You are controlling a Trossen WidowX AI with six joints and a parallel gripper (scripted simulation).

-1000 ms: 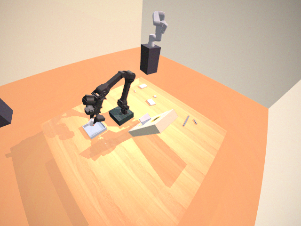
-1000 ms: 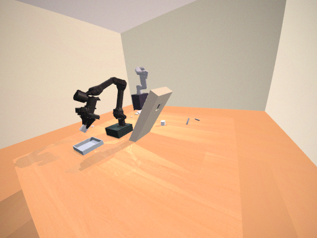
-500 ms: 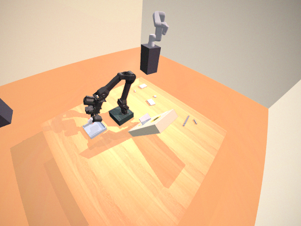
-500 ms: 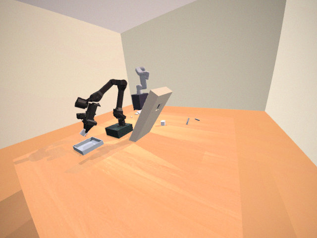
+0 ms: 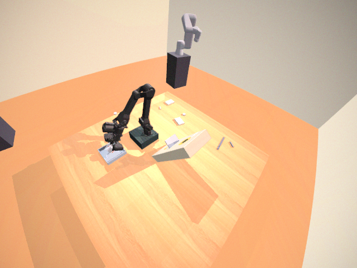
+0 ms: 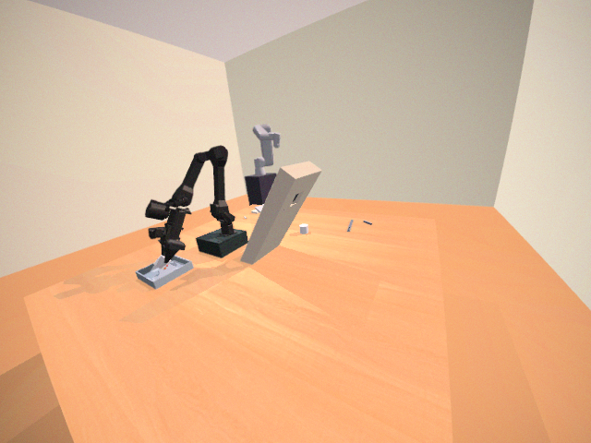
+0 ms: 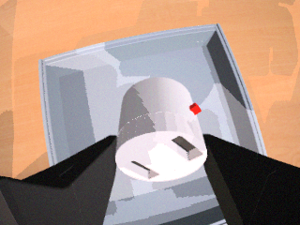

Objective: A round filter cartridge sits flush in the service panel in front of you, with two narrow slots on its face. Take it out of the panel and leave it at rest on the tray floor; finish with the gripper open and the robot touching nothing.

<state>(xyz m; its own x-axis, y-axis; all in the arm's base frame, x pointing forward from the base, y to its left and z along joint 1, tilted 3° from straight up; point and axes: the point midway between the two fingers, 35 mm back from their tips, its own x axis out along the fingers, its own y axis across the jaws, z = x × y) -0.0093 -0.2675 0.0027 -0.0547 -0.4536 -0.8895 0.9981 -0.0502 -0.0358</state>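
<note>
The round filter cartridge lies right at my gripper tip. Also, from my gripper tip: grey-blue tray (4 cm below, 1 cm to the right).
</note>
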